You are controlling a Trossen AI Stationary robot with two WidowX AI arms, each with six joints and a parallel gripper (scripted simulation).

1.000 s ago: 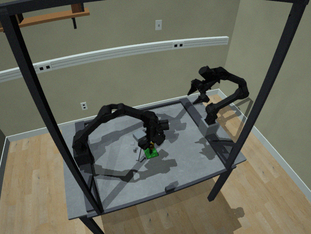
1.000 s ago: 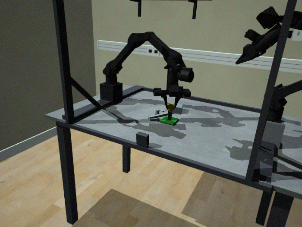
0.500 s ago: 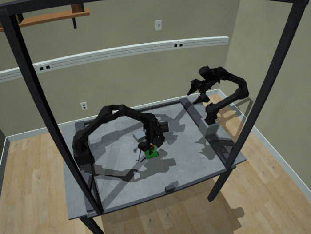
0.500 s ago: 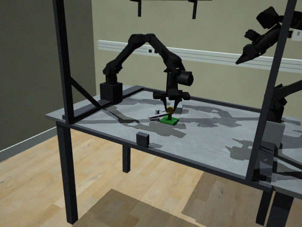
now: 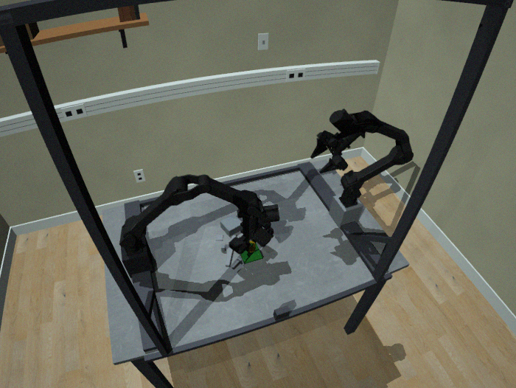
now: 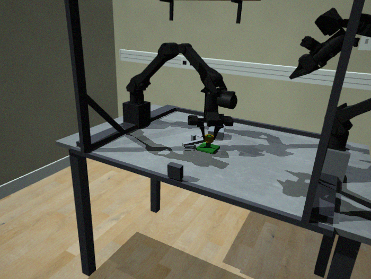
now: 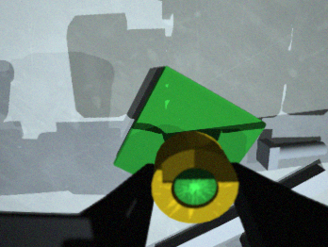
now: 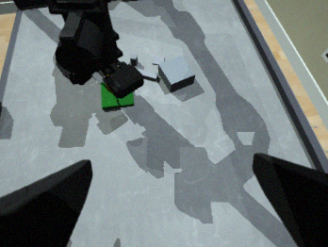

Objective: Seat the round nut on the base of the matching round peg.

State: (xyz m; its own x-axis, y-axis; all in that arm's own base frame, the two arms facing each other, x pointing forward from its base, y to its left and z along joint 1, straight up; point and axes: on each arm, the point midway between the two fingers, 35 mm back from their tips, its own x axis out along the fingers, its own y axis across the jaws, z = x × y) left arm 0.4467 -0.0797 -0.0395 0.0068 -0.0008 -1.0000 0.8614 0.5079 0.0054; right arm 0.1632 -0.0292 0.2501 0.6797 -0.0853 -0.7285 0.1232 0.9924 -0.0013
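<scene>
My left hand is 40 mm short of the thin grey bar, 70 mm to the right of it and 70 mm above it. From my left hand the other things lie so: grey block: 160 mm ahead, 40 mm to the left, 60 mm below.
</scene>
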